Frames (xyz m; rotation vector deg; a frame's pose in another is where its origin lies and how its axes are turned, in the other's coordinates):
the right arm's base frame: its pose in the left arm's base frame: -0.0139 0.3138 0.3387 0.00 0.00 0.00
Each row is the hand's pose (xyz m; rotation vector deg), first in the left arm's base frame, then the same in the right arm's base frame.
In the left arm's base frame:
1: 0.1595 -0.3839 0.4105 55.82 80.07 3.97
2: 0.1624 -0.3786 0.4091 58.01 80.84 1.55
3: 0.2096 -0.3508 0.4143 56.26 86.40 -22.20
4: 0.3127 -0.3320 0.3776 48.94 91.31 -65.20
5: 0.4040 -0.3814 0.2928 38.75 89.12 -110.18
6: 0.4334 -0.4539 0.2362 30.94 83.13 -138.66
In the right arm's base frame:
1: 0.1734 -0.6977 0.0718 55.82 80.07 3.97
2: 0.1763 -0.6924 0.0704 58.01 80.84 1.55
3: 0.2235 -0.6646 0.0756 56.26 86.40 -22.20
4: 0.3266 -0.6458 0.0389 48.94 91.31 -65.20
5: 0.4179 -0.6952 -0.0459 38.75 89.12 -110.18
6: 0.4473 -0.7677 -0.1025 30.94 83.13 -138.66

